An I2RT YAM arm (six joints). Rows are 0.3 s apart.
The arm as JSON. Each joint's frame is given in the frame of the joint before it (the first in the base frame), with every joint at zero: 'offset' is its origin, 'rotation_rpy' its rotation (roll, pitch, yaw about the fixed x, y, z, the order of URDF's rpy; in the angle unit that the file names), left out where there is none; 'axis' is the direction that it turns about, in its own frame. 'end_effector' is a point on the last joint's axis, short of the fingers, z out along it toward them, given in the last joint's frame.
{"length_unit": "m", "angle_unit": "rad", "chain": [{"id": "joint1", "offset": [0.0, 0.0, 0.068], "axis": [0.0, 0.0, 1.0]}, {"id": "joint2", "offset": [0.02, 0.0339, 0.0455], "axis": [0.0, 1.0, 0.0]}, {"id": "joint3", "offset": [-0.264, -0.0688, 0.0], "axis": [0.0, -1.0, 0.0]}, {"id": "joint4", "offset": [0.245, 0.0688, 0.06], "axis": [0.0, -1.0, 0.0]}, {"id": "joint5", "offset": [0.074, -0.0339, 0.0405], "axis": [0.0, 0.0, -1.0]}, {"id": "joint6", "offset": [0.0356, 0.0, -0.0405], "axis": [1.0, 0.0, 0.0]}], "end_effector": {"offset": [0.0, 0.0, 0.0], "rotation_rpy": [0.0, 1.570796, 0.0]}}
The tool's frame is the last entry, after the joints.
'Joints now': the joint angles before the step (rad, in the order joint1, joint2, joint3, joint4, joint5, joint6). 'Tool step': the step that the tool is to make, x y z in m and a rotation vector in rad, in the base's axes. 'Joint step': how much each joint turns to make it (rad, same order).
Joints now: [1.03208, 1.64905, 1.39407, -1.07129, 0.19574, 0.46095]
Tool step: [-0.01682, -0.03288, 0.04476, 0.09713, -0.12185, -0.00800]
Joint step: [-0.00201, -0.18750, -0.02814, -0.01079, 0.05370, -0.01170]
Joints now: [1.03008, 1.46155, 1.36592, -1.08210, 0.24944, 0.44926]
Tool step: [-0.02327, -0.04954, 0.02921, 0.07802, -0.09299, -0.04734]
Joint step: [-0.01715, -0.22144, -0.07408, -0.03518, 0.04784, 0.01086]
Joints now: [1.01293, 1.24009, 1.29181, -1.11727, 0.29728, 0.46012]
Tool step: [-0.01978, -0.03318, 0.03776, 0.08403, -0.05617, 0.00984]
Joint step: [-0.00511, -0.12392, 0.06598, -0.08455, -0.00544, -0.01486]
